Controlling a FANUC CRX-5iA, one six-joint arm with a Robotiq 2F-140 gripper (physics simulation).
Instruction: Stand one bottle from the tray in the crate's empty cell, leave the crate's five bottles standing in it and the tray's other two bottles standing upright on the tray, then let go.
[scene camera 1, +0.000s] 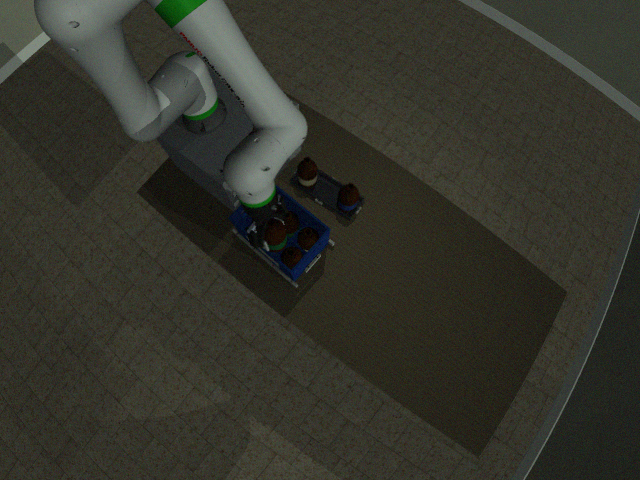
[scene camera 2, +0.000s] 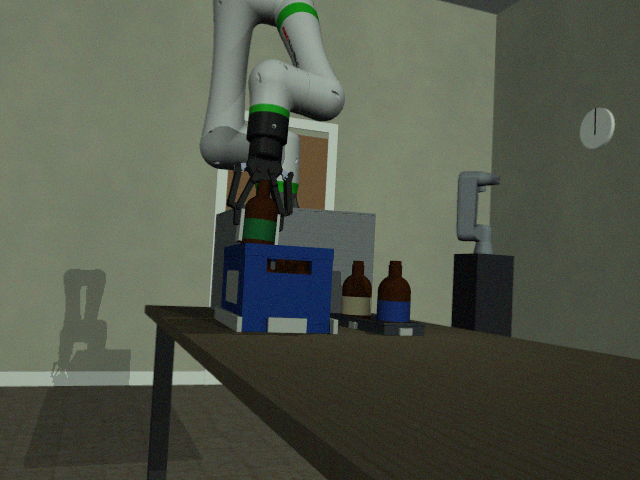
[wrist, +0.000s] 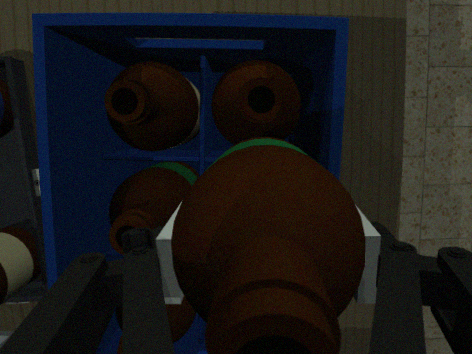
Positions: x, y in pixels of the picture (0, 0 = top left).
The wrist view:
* my gripper: 264, 211
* green-label bottle: 267, 243
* cream-label bottle: 151, 106
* green-label bottle: 148, 198
